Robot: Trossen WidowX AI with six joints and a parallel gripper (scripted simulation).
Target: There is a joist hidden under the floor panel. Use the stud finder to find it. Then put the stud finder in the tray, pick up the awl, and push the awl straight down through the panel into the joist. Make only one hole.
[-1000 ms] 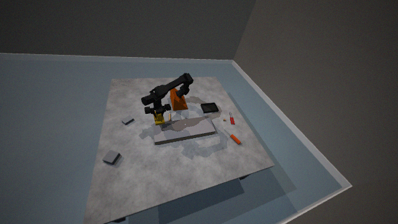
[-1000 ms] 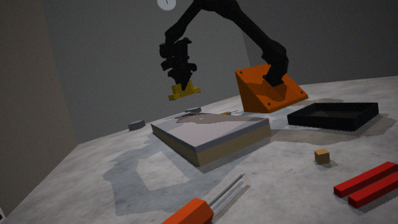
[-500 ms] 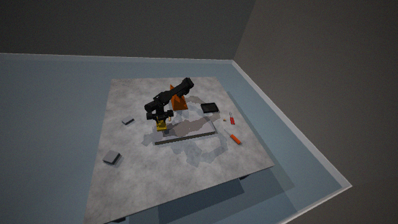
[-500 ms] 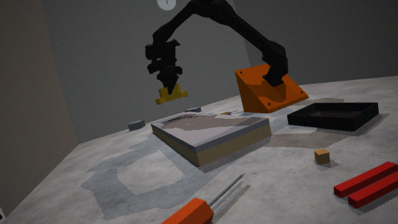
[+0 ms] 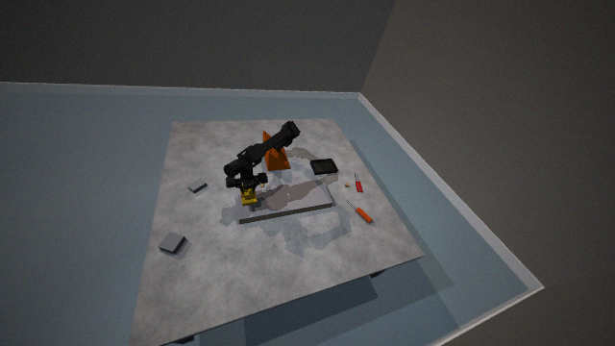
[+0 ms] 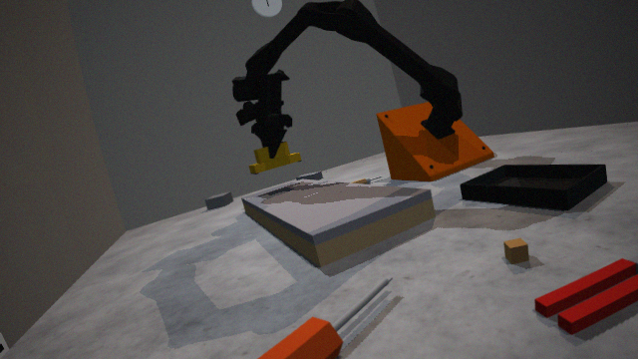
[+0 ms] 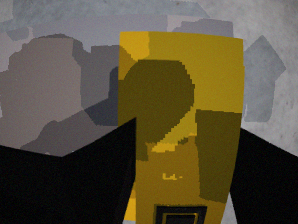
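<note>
My gripper tip is 4 cm past the indicator light and 3 cm below it. From my gripper tip the other things lie so: black tray: 54 cm to the left, 20 cm behind, 11 cm below; then yellow stud finder: 2 cm behind, 2 cm above; then awl: 19 cm behind, 11 cm to the left, 11 cm below.
</note>
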